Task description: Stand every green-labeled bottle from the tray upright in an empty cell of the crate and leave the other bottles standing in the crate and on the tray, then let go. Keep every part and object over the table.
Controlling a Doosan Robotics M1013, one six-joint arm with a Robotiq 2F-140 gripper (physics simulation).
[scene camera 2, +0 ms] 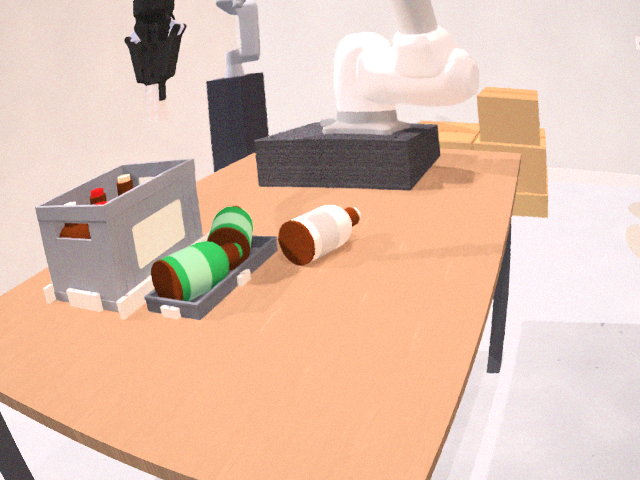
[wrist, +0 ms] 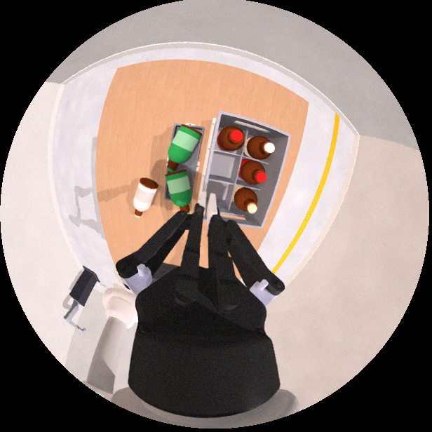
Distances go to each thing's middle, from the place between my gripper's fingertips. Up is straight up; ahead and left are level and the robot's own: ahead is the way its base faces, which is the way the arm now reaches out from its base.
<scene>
My gripper is now 150 mm past the white bottle [scene camera 2: 305, 238], 210 mm to the right of it and 230 mm above it.
</scene>
